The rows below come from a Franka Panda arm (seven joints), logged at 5 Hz.
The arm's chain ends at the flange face. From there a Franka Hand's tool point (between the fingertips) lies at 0.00 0.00 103.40 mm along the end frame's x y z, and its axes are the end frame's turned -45 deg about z.
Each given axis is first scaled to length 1.
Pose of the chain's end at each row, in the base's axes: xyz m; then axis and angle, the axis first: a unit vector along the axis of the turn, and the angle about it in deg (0 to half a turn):
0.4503 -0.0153 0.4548 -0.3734 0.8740 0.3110 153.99
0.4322 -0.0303 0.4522 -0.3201 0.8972 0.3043 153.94
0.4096 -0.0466 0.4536 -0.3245 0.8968 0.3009 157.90
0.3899 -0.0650 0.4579 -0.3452 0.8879 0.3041 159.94
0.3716 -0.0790 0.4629 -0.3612 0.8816 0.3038 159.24
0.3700 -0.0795 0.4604 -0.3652 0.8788 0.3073 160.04
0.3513 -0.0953 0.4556 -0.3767 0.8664 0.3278 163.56
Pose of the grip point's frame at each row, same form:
0.4671 0.0550 0.3809 -0.6997 0.6844 0.2049 142.21
0.4538 0.0378 0.3775 -0.6576 0.7269 0.1982 142.46
0.4250 0.0198 0.3758 -0.6594 0.7223 0.2084 146.27
0.4003 0.0014 0.3793 -0.6748 0.7050 0.2185 148.02
0.3820 -0.0122 0.3847 -0.6878 0.6931 0.2158 147.38
0.3785 -0.0124 0.3822 -0.6903 0.6887 0.2219 147.97
0.3516 -0.0267 0.3782 -0.6958 0.6720 0.2535 150.31

